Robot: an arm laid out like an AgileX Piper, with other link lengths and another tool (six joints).
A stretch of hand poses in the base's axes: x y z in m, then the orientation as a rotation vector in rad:
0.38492, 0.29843, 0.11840, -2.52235, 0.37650, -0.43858
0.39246, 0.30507, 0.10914, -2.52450, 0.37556, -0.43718
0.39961, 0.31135, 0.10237, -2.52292, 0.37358, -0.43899
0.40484, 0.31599, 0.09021, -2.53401, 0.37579, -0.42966
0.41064, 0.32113, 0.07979, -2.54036, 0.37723, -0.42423
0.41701, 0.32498, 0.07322, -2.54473, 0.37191, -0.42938
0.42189, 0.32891, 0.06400, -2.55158, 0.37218, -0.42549
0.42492, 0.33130, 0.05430, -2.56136, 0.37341, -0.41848
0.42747, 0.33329, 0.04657, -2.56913, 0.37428, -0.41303
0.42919, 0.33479, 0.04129, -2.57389, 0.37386, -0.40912
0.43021, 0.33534, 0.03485, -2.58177, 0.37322, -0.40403
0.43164, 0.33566, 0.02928, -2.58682, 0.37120, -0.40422
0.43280, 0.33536, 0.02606, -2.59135, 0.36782, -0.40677
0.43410, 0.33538, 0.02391, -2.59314, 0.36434, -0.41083
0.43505, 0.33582, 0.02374, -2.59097, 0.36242, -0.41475
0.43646, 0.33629, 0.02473, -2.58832, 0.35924, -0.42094
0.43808, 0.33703, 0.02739, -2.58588, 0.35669, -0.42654
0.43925, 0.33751, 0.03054, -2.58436, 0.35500, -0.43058
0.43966, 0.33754, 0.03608, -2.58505, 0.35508, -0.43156
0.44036, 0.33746, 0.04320, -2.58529, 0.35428, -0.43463
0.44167, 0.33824, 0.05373, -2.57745, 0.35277, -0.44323
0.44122, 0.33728, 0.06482, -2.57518, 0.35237, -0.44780
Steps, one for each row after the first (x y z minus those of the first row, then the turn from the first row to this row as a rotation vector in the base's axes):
0.00754, 0.00664, -0.00926, -0.00174, 0.00124, 0.00093
0.01469, 0.01292, -0.01603, -0.00067, -0.00079, 0.00198
0.01992, 0.01756, -0.02819, -0.00912, 0.00860, 0.00219
0.02572, 0.02270, -0.03861, -0.01395, 0.01406, 0.00220
0.03209, 0.02655, -0.04518, -0.01939, 0.01043, 0.00471
0.03697, 0.03048, -0.05440, -0.02508, 0.01470, 0.00518
0.04000, 0.03287, -0.06410, -0.03287, 0.02195, 0.00557
0.04255, 0.03486, -0.07183, -0.03910, 0.02758, 0.00592
0.04427, 0.03636, -0.07711, -0.04281, 0.03121, 0.00693
0.04529, 0.03691, -0.08355, -0.04927, 0.03628, 0.00825
0.04672, 0.03723, -0.08912, -0.05419, 0.03686, 0.00947
0.04788, 0.03693, -0.09234, -0.05916, 0.03544, 0.01113
0.04918, 0.03695, -0.09449, -0.06183, 0.03238, 0.01262
0.05013, 0.03739, -0.09466, -0.06064, 0.02885, 0.01319
0.05154, 0.03786, -0.09367, -0.05953, 0.02342, 0.01415
0.05316, 0.03860, -0.09101, -0.05849, 0.01856, 0.01479
0.05433, 0.03908, -0.08786, -0.05798, 0.01514, 0.01513
0.05474, 0.03911, -0.08232, -0.05886, 0.01466, 0.01483
0.05544, 0.03903, -0.07520, -0.05981, 0.01249, 0.01470
0.05675, 0.03981, -0.06467, -0.05430, 0.00459, 0.01412
0.05630, 0.03885, -0.05358, -0.05319, 0.00091, 0.01346

